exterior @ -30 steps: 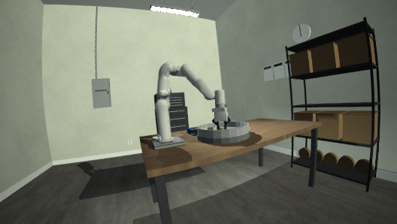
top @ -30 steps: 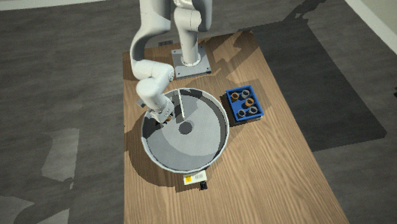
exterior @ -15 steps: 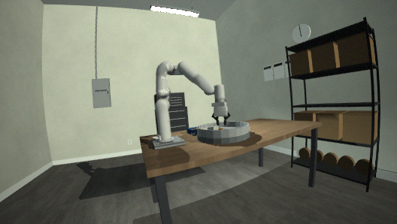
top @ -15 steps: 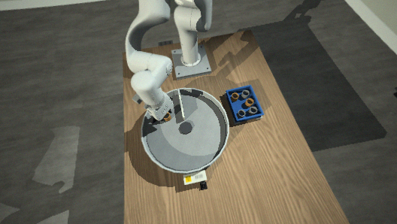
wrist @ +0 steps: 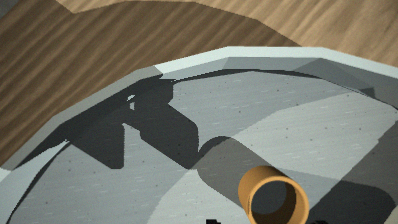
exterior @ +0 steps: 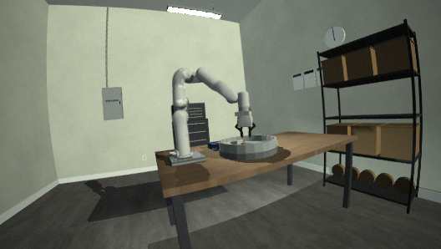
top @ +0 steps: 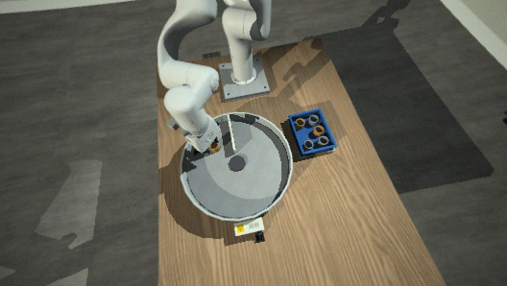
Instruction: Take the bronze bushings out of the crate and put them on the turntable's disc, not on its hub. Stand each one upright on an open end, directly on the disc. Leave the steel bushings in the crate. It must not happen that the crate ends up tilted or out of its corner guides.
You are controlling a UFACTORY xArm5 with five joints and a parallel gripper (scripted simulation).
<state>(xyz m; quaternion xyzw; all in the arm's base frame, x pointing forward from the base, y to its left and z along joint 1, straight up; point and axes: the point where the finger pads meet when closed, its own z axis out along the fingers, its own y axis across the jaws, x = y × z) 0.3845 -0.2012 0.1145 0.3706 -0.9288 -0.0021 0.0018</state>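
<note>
Right now the blue crate is 42 cm to the left of my hand and 12 cm below it. The rest, counted from my hand: grey turntable disc: 7 cm ahead, 8 cm to the left, 9 cm below.
</note>
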